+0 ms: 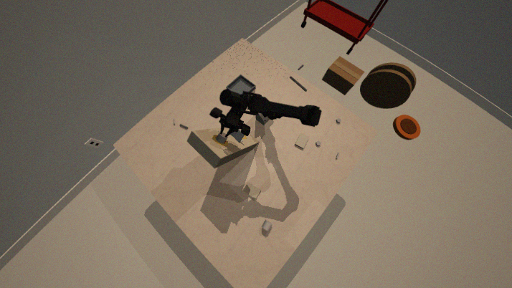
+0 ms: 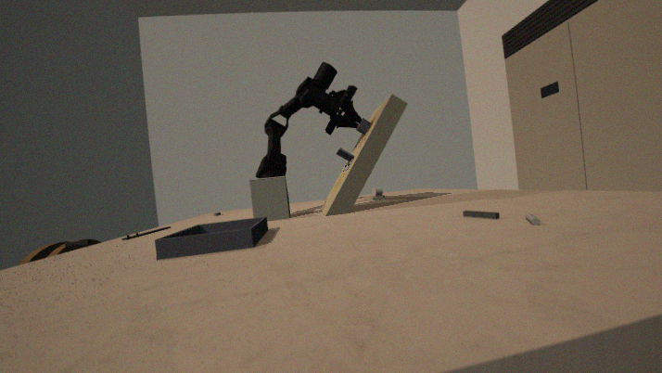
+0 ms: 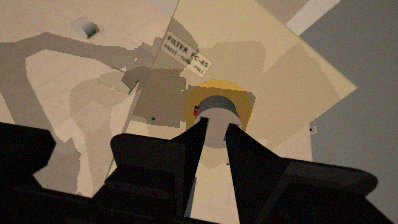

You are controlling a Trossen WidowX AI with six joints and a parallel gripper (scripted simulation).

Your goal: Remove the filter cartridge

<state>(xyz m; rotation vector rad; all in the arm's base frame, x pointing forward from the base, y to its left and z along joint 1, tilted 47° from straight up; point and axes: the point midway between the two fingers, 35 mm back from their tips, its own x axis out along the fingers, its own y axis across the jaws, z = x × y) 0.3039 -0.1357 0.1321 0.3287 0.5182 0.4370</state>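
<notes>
Now: the grey flap 110 mm below my gripper tip and 70 mm behind it. From my gripper tip the other things lie so: round filter cartridge (10 mm below, 10 mm ahead); then grey tray (380 mm behind, 290 mm to the right, 270 mm below); then beige service panel (100 mm below, 10 mm behind).
</notes>
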